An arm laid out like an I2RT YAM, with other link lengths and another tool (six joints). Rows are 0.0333 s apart.
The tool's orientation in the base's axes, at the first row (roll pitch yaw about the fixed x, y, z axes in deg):
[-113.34, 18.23, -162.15]
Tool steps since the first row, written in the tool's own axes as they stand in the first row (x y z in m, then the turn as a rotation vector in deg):
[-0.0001, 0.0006, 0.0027, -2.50, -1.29, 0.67]
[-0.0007, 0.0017, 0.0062, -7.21, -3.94, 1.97]
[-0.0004, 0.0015, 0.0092, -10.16, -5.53, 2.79]
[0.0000, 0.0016, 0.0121, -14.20, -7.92, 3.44]
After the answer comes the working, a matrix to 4 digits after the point.
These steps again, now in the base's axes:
[0.0013, -0.0019, -0.0015, 2.33, -0.43, 1.65]
[0.0034, -0.0042, -0.0036, 6.71, -1.38, 4.95]
[0.0043, -0.0069, -0.0046, 9.46, -1.95, 6.95]
[0.0051, -0.0094, -0.0059, 13.01, -2.43, 10.05]

The tool's axes in the first row as the columns of a matrix, in the base's axes (rounded; the answer above uses it unrounded):
[-0.9041, 0.1520, 0.3994]
[-0.2911, 0.4652, -0.8360]
[-0.3128, -0.8721, -0.3763]

